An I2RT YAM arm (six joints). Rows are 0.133 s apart.
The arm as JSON. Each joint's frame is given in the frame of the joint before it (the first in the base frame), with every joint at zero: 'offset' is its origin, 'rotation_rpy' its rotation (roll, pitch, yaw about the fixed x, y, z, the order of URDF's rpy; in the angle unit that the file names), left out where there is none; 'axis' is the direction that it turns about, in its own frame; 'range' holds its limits. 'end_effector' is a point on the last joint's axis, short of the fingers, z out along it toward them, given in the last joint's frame.
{
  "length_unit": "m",
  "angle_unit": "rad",
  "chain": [
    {
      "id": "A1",
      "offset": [
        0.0,
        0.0,
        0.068
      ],
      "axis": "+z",
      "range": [
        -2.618,
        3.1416
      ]
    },
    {
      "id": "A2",
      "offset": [
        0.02,
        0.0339,
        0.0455
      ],
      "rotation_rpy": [
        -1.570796,
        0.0,
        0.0
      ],
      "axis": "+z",
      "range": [
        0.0,
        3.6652
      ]
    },
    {
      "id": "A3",
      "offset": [
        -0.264,
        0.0,
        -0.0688
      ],
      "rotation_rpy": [
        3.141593,
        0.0,
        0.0
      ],
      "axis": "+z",
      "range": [
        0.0,
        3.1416
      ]
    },
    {
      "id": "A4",
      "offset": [
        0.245,
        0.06,
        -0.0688
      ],
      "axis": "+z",
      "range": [
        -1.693,
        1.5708
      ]
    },
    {
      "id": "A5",
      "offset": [
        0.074,
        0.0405,
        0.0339
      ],
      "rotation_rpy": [
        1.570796,
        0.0,
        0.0
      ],
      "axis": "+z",
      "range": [
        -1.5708,
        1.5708
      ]
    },
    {
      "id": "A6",
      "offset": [
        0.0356,
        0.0,
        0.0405
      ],
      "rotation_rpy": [
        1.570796,
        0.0,
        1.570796
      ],
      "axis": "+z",
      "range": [
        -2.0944,
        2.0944
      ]
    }
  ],
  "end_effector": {
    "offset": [
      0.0,
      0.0,
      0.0
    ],
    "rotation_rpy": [
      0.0,
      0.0,
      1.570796
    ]
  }
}
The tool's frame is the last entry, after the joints.
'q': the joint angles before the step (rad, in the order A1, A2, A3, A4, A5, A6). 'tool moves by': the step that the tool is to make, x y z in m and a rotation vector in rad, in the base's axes. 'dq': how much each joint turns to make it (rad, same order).
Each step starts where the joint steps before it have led.
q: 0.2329 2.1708 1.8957 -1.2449 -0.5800 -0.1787
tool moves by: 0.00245 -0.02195 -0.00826 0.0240 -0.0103 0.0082
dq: -0.0534 -0.0001 -0.0344 0.0084 -0.0237 -0.0732
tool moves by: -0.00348 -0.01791 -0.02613 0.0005 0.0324 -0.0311
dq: -0.0412 0.0005 -0.1040 0.0656 -0.0057 -0.0123
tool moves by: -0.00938 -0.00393 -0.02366 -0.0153 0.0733 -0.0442
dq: -0.0061 0.0015 -0.0943 0.0476 0.0038 0.0466
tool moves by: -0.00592 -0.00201 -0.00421 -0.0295 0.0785 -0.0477
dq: -0.0019 0.0008 -0.0167 -0.0320 0.0149 0.0572
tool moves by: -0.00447 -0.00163 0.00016 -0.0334 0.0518 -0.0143
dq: -0.0008 0.0000 0.0000 -0.0447 0.0244 0.0202
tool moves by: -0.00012 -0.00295 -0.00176 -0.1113 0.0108 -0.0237
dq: 0.0008 -0.0001 -0.0001 -0.0018 0.1038 0.0474
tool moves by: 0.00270 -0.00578 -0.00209 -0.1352 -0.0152 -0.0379
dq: -0.0046 0.0001 0.0001 0.0201 0.1297 0.0575
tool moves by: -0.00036 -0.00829 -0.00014 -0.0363 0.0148 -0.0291
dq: -0.0179 0.0000 -0.0001 -0.0137 0.0324 0.0169
